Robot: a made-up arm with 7 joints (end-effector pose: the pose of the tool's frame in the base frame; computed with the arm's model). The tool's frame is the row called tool. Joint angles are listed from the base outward.
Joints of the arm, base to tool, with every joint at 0 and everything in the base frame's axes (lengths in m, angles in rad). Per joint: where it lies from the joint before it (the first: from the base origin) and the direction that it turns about. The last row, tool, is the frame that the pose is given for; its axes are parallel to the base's.
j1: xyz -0.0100 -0.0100 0.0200 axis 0 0.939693 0.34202
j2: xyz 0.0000 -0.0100 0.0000 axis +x
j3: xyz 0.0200 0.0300 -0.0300 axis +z
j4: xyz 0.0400 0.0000 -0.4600 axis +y
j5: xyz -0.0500 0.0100 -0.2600 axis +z
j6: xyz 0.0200 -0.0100 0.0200 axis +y
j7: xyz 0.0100 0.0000 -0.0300 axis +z
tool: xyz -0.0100 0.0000 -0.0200
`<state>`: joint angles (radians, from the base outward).
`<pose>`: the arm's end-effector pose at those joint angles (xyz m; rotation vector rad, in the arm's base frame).
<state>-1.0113 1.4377 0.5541 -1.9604 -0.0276 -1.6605 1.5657</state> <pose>0.1519 0.3089 0.3192 0.3549 1.3596 2.4795</pose>
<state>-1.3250 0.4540 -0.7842 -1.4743 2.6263 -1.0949 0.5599</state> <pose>0.6571 -0.1218 0.0919 -2.1449 -0.8674 1.4215</pose>
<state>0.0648 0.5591 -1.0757 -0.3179 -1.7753 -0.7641 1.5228</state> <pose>-0.0577 0.3611 -0.6501 -0.3768 0.5801 -1.2134</pose>
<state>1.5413 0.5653 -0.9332 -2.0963 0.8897 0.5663 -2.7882</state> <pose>-0.4139 -0.0604 -0.2418 -0.6716 -1.0261 -1.9352</pose>
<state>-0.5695 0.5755 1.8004 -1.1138 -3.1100 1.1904 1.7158</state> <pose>0.2272 0.5477 -0.3113 2.6835 -0.3361 0.9993</pose>
